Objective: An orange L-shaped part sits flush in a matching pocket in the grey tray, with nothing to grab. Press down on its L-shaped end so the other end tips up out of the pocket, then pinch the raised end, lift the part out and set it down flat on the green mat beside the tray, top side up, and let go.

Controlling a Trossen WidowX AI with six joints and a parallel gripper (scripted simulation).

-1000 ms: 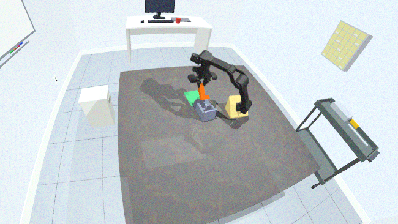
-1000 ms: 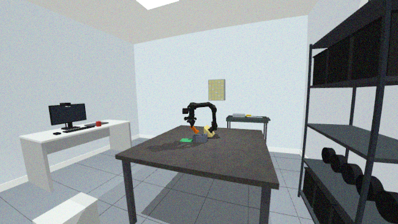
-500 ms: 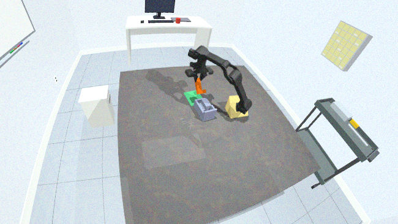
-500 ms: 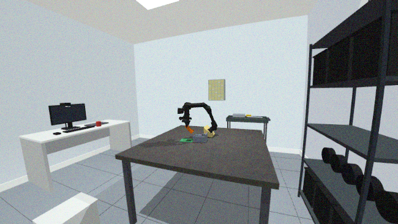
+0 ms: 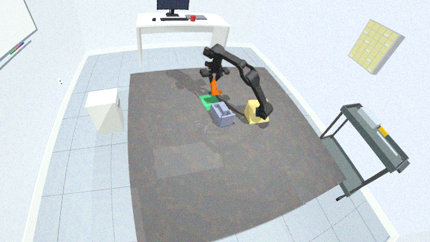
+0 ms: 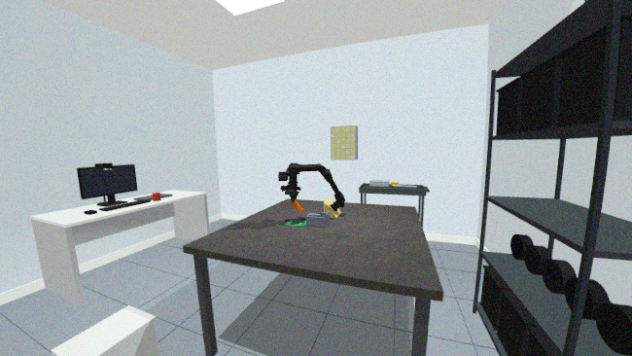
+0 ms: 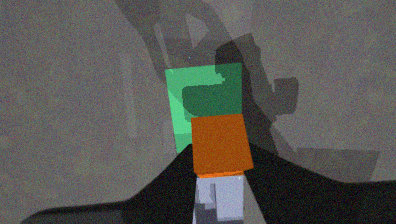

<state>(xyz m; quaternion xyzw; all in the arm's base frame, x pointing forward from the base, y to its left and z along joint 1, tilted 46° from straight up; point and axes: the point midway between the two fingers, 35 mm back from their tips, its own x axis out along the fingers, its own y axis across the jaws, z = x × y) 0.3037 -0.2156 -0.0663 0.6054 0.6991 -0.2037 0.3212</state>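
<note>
My gripper tip is 17 cm above the green mat, 2 cm to the right of it and 1 cm past it. Round my gripper tip: orange L-shaped part: 3 cm to the left, 3 cm below, 2 cm behind.
</note>
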